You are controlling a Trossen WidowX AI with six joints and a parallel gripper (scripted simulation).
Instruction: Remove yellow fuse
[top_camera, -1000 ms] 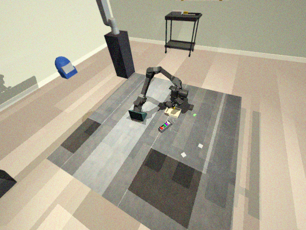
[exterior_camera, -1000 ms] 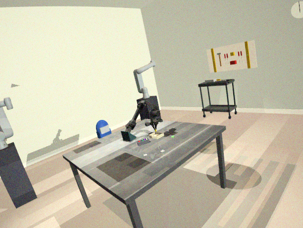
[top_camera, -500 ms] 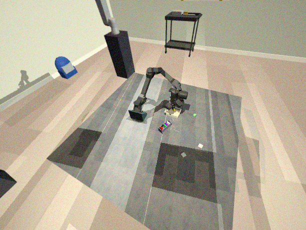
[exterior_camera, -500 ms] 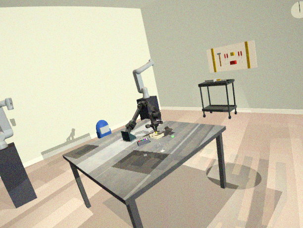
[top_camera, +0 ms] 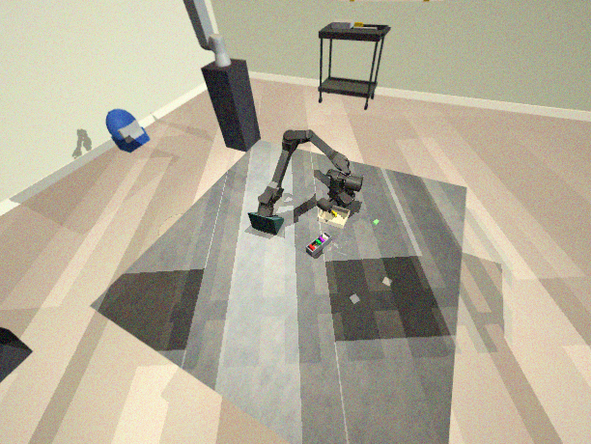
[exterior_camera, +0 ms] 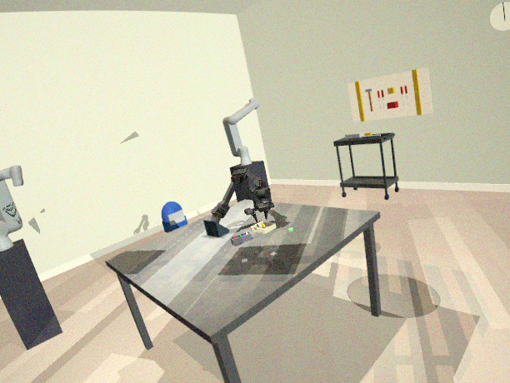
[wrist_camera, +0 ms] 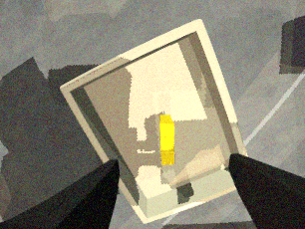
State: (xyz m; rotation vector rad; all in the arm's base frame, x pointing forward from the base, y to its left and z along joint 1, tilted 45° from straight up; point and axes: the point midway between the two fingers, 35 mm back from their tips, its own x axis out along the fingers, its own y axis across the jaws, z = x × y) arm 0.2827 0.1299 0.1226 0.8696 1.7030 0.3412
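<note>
Now: the yellow fuse 4 cm below my gripper tip. Round my gripper tip: white fuse: 15 cm to the right, 4 cm below, 2 cm ahead; then purple fuse: 17 cm to the right, 4 cm below, 1 cm ahead; then tray: 6 cm below.
</note>
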